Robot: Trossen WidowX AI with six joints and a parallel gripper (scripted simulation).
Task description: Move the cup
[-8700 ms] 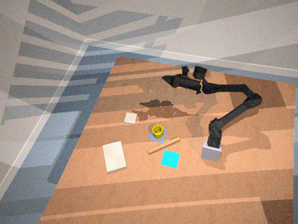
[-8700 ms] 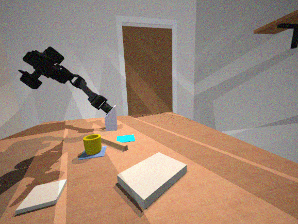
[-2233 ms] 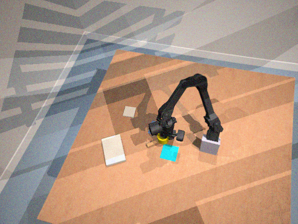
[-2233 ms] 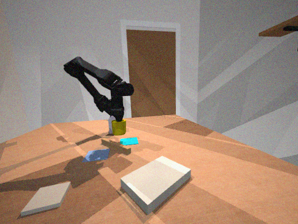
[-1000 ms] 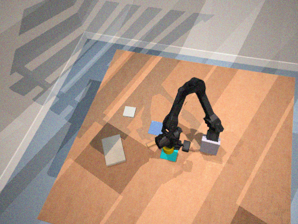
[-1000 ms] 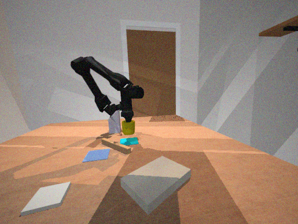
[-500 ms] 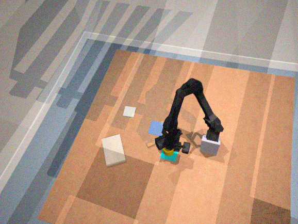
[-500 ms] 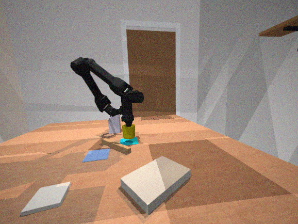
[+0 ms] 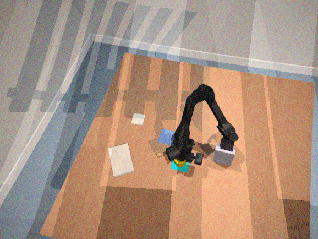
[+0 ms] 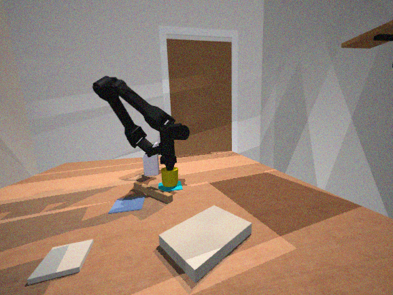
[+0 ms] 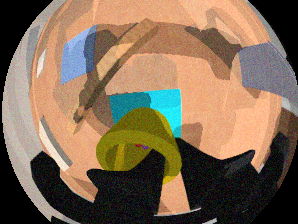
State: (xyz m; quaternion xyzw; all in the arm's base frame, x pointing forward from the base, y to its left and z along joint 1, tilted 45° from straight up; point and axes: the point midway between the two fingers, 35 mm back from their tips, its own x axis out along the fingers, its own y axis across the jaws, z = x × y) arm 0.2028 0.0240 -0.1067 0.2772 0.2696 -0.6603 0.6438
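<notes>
The yellow cup is 20 mm ahead of my gripper tip. Also, from my gripper tip: white tile (360 mm ahead, 220 mm to the right, 40 mm below); wooden bar (90 mm ahead, 70 mm to the right, 40 mm below); light blue pad (150 mm ahead, 140 mm to the right, 50 mm below).
</notes>
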